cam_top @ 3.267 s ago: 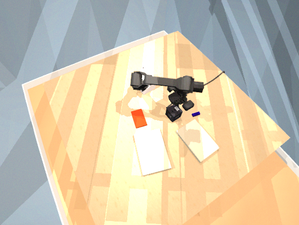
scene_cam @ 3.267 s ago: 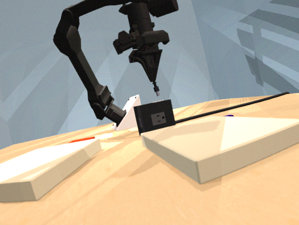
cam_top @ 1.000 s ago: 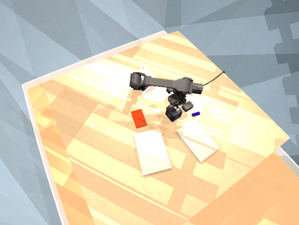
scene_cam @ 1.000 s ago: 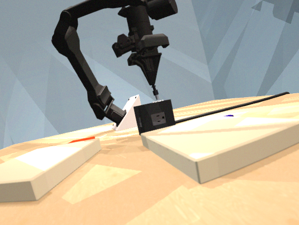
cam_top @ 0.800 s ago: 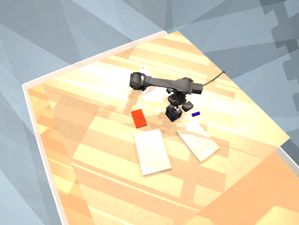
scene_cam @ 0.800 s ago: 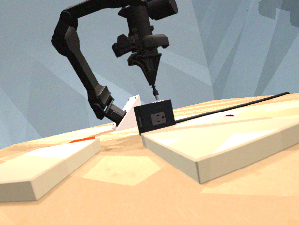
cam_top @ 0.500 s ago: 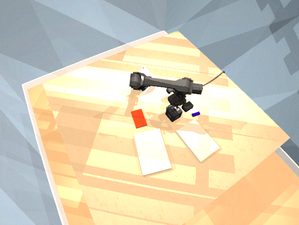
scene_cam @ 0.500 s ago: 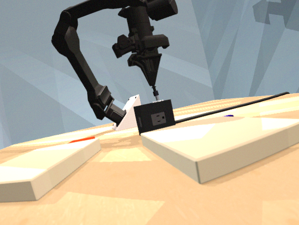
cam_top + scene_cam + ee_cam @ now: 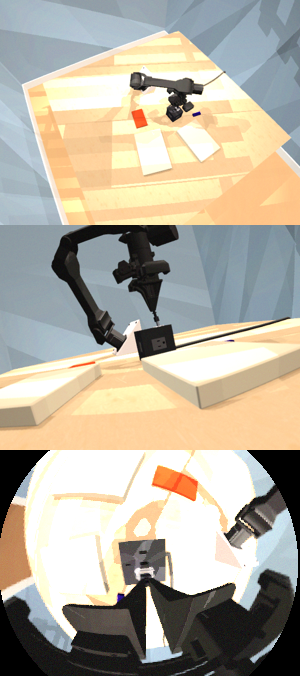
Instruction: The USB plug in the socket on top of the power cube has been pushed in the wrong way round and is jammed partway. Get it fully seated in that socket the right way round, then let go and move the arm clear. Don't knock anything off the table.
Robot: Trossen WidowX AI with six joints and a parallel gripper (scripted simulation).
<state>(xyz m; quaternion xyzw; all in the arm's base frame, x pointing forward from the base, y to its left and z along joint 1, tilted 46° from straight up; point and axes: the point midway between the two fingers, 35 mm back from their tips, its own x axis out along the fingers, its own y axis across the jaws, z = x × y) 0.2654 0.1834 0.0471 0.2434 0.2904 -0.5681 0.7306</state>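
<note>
Now: the usb plug 2 cm below my gripper tip. The rest, counted from my gripper tip: red flat block 7 cm behind, 23 cm to the right, 11 cm below; small dark blue block 6 cm ahead, 14 cm to the left, 11 cm below.
</note>
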